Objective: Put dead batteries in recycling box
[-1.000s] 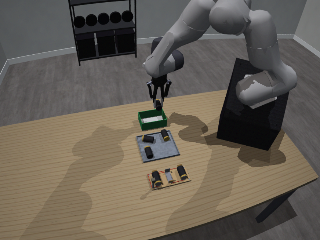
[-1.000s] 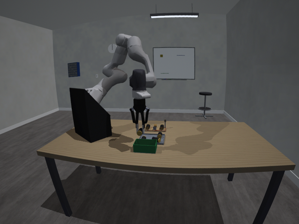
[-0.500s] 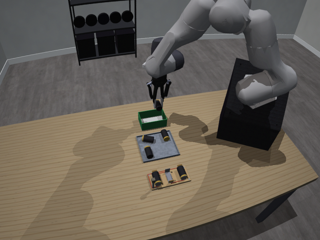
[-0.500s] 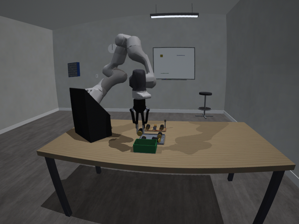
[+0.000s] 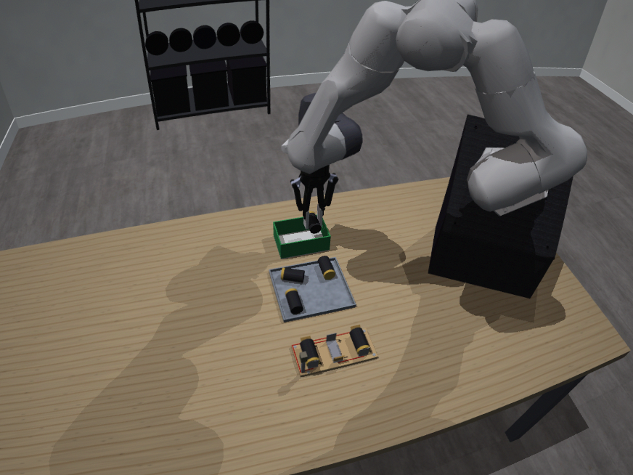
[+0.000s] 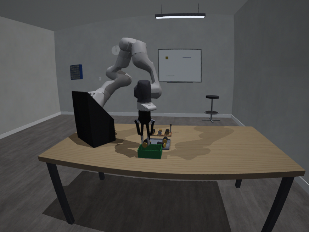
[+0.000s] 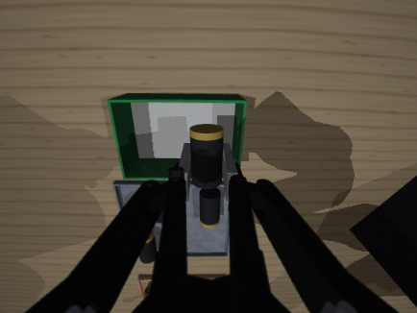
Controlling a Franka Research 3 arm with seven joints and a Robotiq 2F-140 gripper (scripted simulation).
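My hand is 90 mm above the green recycling box and 30 mm short of it. The rest, counted from my hand: grey tray (180 mm to the left, 100 mm below); then bulb (440 mm to the left, 30 mm below, 10 mm ahead); then wooden holder board (380 mm to the left, 100 mm below, 60 mm behind).
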